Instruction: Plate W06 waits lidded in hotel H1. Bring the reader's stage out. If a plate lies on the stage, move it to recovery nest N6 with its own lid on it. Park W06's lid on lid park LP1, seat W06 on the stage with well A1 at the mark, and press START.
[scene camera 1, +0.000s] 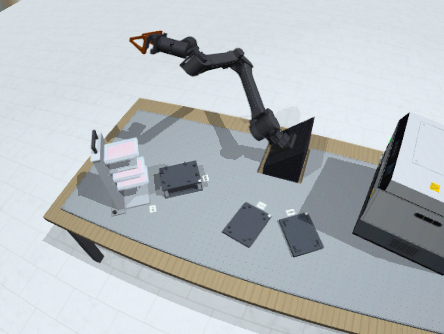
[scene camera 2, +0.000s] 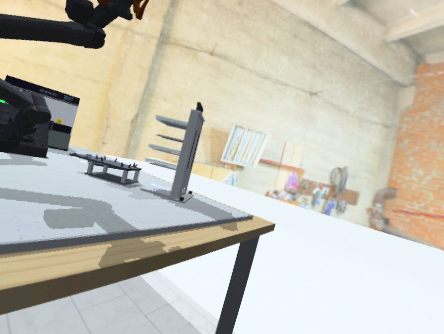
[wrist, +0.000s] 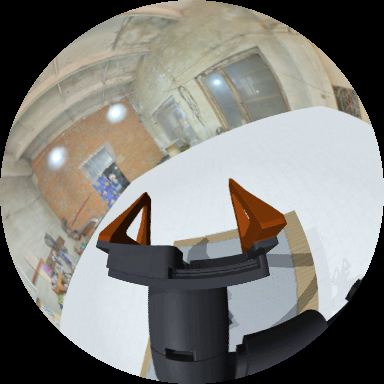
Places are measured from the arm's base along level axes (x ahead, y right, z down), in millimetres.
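Pixels of known places: gripper, fingertip midpoint: (scene camera 1: 135, 37) (wrist: 186, 188); arm's base, link origin: (scene camera 1: 283, 145) (scene camera 2: 23, 129).
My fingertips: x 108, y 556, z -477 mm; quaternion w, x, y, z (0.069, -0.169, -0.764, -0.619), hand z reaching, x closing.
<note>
For each thing: its top centre in the pictures, then the offset to it from my fingertips. "spot": a spot on its surface instead.
- raised dark nest, top centre: (scene camera 1: 178, 172) (scene camera 2: 117, 159) dy -191, dx +167, dz +497 mm
- reader, top centre: (scene camera 2: 47, 91) dy -1144, dx +7, dz +220 mm
- black handle, surface spot: (scene camera 1: 94, 141) spot: dy +11, dx +337, dz +224 mm
My gripper (scene camera 1: 137, 40) (wrist: 186, 188) is open and empty, high beyond the table's back edge; part of it shows at the top edge in scene camera 2. The plate hotel (scene camera 1: 108, 177) (scene camera 2: 186, 155) stands at the table's left end. Pink-topped plates sit on its shelves, the top one (scene camera 1: 121, 150) highest; which is W06 I cannot tell. A raised dark nest (scene camera 1: 180, 175) (scene camera 2: 112, 162) stands beside the hotel. Two flat dark nests (scene camera 1: 246, 224) (scene camera 1: 301, 234) lie mid-table. Their labels are too small to read. The reader (scene camera 1: 405, 210) (scene camera 2: 64, 114) is at the right; no extended stage shows.
The arm's dark base plate (scene camera 1: 287, 162) stands tilted at the table's back edge, between the raised nest and the reader. A black handle (scene camera 1: 94, 141) tops the hotel post. The wooden table edge (scene camera 1: 165, 263) (scene camera 2: 200, 243) runs along the table. Small white label cards lie beside the nests.
</note>
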